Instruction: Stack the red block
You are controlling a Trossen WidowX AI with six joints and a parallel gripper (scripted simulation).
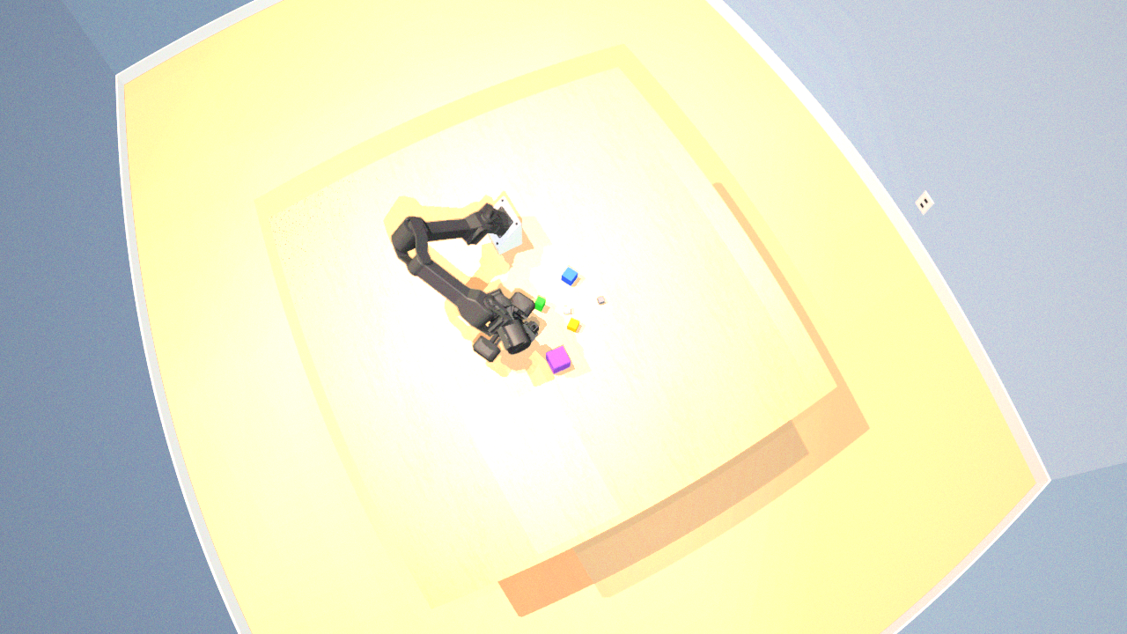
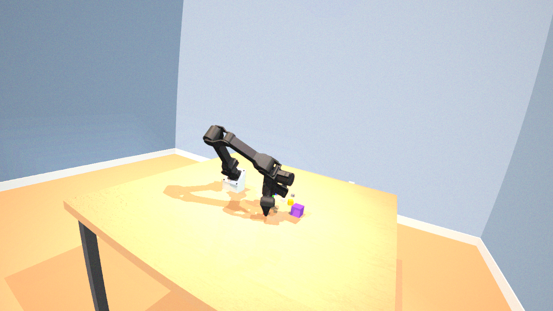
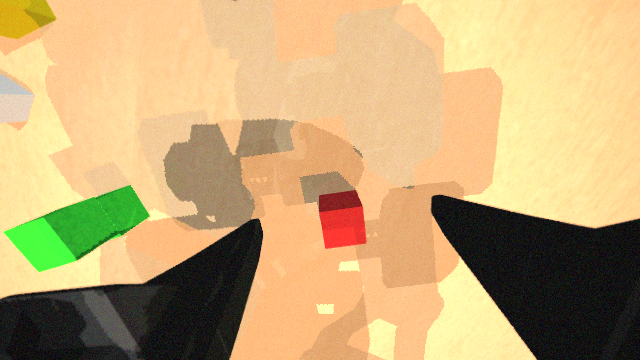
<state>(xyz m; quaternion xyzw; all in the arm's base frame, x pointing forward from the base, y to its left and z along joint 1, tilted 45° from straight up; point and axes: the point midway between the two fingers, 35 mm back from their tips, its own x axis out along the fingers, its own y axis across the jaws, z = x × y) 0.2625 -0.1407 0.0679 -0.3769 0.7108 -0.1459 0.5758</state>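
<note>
Right now my gripper tip is right at the red block. Also, from my gripper tip: small white block (18 cm to the left, 2 cm ahead, 1 cm below); purple block (12 cm ahead, 8 cm to the left, 1 cm above); yellow block (17 cm to the left, 6 cm ahead).
</note>
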